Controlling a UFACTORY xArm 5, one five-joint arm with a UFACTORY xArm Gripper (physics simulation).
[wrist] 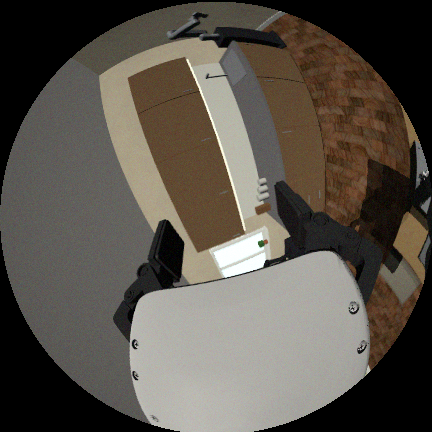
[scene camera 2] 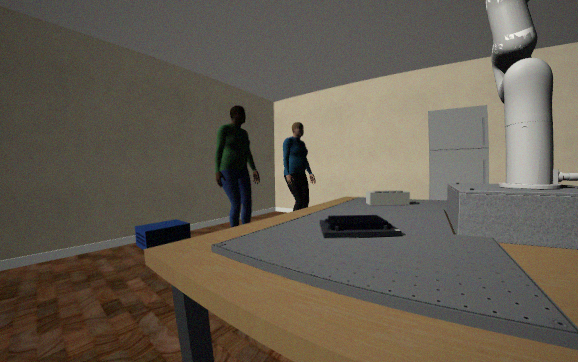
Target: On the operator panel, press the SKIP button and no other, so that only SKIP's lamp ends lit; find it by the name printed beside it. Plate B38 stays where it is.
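Seen in the pictures: gripper, fingertip midpoint: (wrist: 224, 214); arm's base at its link origin: (scene camera 2: 527, 187).
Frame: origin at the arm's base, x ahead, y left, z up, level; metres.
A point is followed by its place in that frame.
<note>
A low light-grey box (scene camera 2: 387, 198) @[z -0.065, x 0.384, y -0.221 m] with small raised parts along its top stands at the back of the grey perforated board; it may be the operator panel, but no printed names, buttons or lamps can be made out. A flat black tray-like thing (scene camera 2: 361, 227) @[z -0.077, x 0.372, y 0.237 m] lies nearer on the board; whether it is or holds plate B38 cannot be told. My gripper (wrist: 224, 214) @[z 0.926, x -0.318, y 0.059 m] is open and empty in the wrist view, its two black fingers wide apart, facing the room's cabinets and window. The gripper does not show in the scene view, so its distance from the box cannot be told.
My white arm (scene camera 2: 528, 125) @[z 0.146, x 0.015, y 0.045 m] rises from a grey pedestal block (scene camera 2: 517, 215) @[z -0.048, x 0.071, y 0.147 m] at the right. The grey board (scene camera 2: 320, 260) @[z -0.093, x 0.392, y 0.399 m] lies on a wooden table (scene camera 2: 240, 295) @[z -0.106, x 0.440, y 0.521 m]. Two people (scene camera 2: 236, 165) (scene camera 2: 297, 162) stand beyond the table, with a blue box (scene camera 2: 163, 234) on the floor.
</note>
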